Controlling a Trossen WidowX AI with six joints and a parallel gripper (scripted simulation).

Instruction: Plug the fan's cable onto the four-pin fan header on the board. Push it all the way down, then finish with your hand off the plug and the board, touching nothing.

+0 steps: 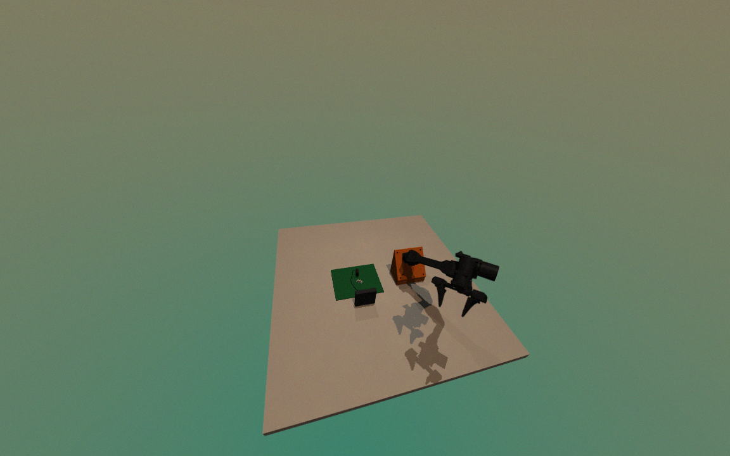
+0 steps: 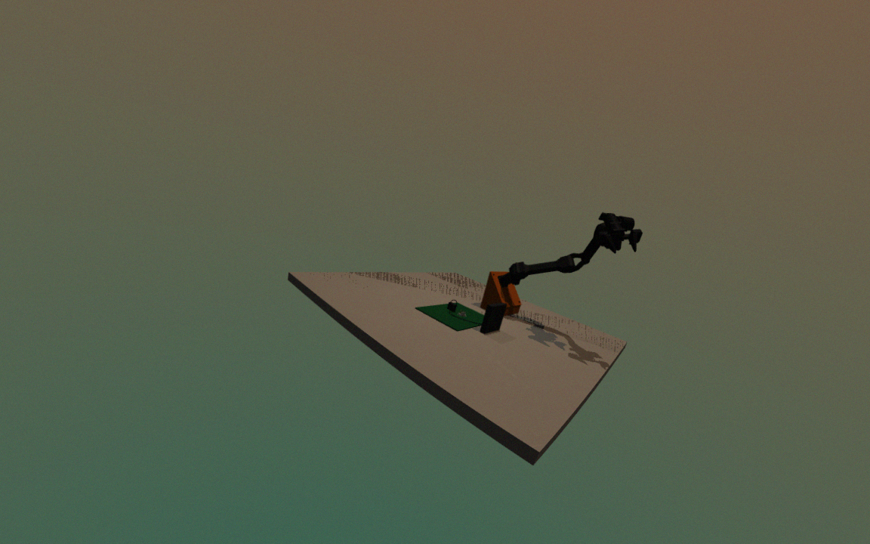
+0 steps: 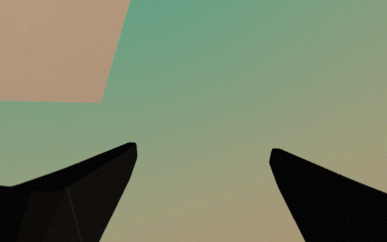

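The black fan plug is 620 mm to the right of my gripper tip, 440 mm below it and 160 mm ahead of it. Round my gripper tip: green board 570 mm to the right, 480 mm below, 180 mm ahead; then black fan 410 mm below, 400 mm to the right, 170 mm ahead; then white four-pin fan header 560 mm to the right, 460 mm below, 160 mm ahead.
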